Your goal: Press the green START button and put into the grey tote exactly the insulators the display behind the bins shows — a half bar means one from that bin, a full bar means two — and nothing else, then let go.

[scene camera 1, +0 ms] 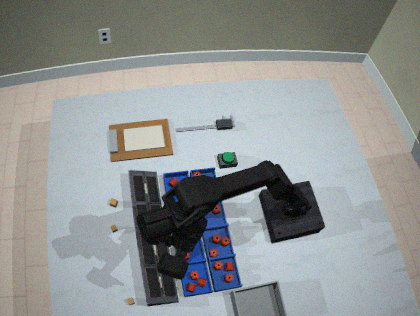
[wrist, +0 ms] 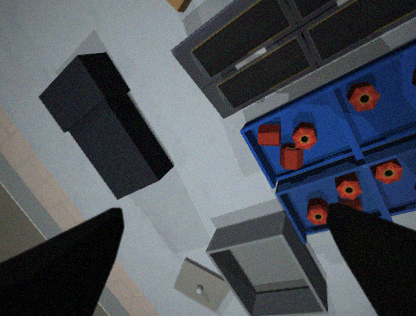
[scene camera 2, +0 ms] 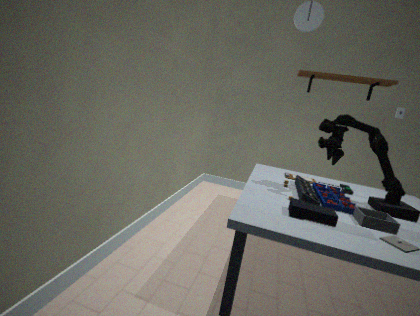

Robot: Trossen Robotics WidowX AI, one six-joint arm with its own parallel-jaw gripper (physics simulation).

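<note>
The green START button (scene camera 1: pixel 228 157) sits on its dark base behind the bins in scene camera 1. Blue bins (scene camera 1: pixel 220 220) (wrist: pixel 330 125) stand in two rows and hold orange-red insulators (scene camera 1: pixel 217 209) (wrist: pixel 364 97), some upright, some lying on their sides. The dark display panel (wrist: pixel 197 70) stands along the bins; a pale bar (scene camera 1: pixel 146 188) (wrist: pixel 251 58) shows in some windows, and the arm hides others. The grey tote (scene camera 2: pixel 382 223) (wrist: pixel 250 232) shows no insulator inside in the wrist view. My gripper (scene camera 2: pixel 335 160) (wrist: pixel 226 215) is open and empty, high above the table.
A long black block (scene camera 2: pixel 312 212) (wrist: pixel 117 145) lies near the tote and display. A beige plate with a knob (scene camera 2: pixel 400 243) (wrist: pixel 210 285) lies beside the tote. A clipboard (scene camera 1: pixel 144 138), a caliper (scene camera 1: pixel 224 123) and small wooden cubes (scene camera 1: pixel 113 202) lie on the table.
</note>
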